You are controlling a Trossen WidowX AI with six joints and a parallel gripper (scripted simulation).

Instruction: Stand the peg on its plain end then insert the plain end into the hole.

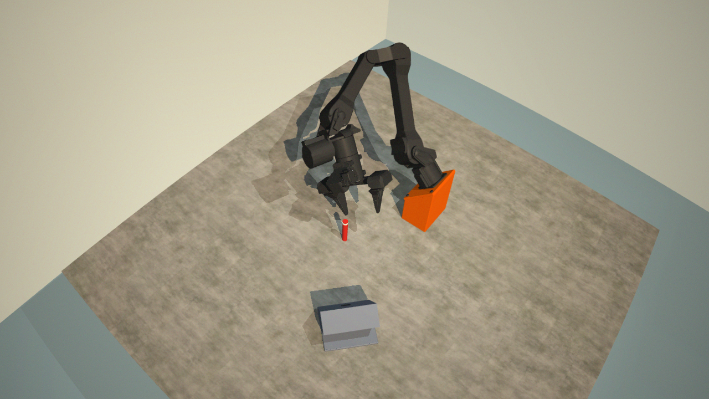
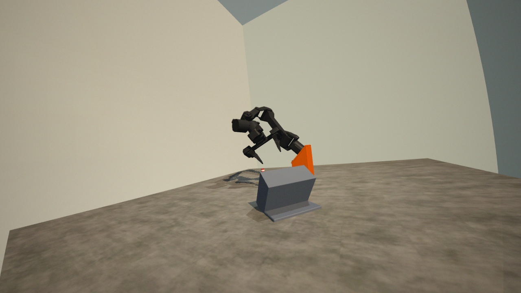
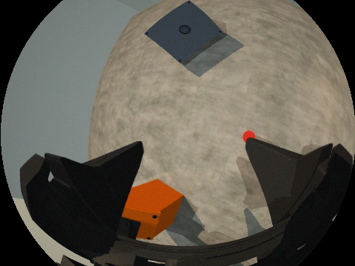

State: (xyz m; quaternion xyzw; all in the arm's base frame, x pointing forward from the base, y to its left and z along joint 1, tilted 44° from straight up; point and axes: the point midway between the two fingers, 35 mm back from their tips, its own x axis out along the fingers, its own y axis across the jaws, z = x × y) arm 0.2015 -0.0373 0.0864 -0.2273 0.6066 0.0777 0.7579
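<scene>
Right now the red peg is 20 mm ahead of my gripper tip, 40 mm to the right of it and 70 mm below it. The rest, counted from my gripper tip: grey sloped panel: 210 mm ahead, 140 mm to the left, 80 mm below; then grey foot plate: 220 mm ahead, 160 mm to the left, 120 mm below.
</scene>
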